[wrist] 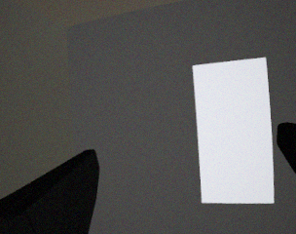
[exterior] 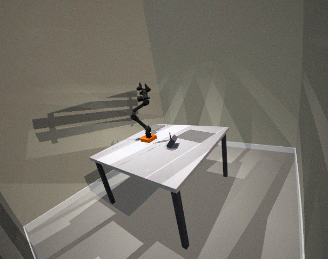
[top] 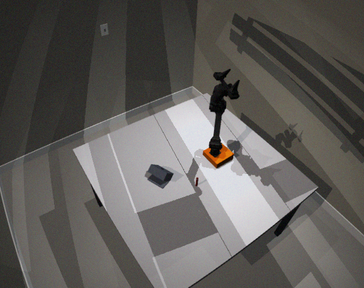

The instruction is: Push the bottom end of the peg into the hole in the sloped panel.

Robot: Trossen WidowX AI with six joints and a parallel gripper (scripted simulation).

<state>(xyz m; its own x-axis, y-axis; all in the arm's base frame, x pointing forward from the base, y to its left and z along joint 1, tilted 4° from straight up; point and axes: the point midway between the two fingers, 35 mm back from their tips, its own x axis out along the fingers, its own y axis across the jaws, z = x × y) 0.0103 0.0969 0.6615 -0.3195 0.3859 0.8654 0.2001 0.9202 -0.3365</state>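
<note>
Now: gripper tip 690 mm above the red peg, 250 mm short of it and 30 mm to the right of it. The rest, counted from my gripper tip: grey sloped panel 690 mm below, 380 mm ahead, 180 mm to the right.
</note>
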